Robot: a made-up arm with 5 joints.
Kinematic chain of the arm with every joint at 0, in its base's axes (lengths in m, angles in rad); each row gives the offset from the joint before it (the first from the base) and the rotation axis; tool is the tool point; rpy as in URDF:
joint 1: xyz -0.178 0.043 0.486 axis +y
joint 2: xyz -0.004 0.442 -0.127 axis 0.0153 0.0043 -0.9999
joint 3: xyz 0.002 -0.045 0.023 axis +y
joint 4: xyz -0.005 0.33 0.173 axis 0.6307 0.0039 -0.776
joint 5: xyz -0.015 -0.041 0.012 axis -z
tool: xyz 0.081 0.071 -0.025 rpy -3.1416 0 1.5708
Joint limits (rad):
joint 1: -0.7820..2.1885
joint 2: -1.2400..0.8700
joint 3: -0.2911..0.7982
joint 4: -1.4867..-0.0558
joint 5: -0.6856..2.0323
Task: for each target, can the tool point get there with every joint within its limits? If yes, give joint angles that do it. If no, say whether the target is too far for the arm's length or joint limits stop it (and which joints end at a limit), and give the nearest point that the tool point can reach.
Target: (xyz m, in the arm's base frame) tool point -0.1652 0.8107 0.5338
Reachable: yes | joints -0.0287 -0.3268 0.1404 -0.8279 0.7548
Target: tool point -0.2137 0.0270 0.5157
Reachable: no: joint limits stop it (at a limit: joint 1, joint 2, joint 3, joint 5) | nearest point -0.3101 0.4473 0.3065 | short by 0.479 m
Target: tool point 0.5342 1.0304 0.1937
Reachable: no: too far | nearest point 0.1176 0.7135 0.3647 | short by 0.551 m
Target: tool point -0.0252 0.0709 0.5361
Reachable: no: joint limits stop it (at a limit: joint 2, joint 3, joint 5) | nearest point 0.0636 0.4352 0.5652 | short by 0.376 m
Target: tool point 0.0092 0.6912 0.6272
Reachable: yes | joints -0.4799 0.2202 0.3843 -0.8658 1.3560
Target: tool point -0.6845 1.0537 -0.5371
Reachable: no: too far | nearest point -0.3336 0.6613 0.1718 | short by 0.883 m
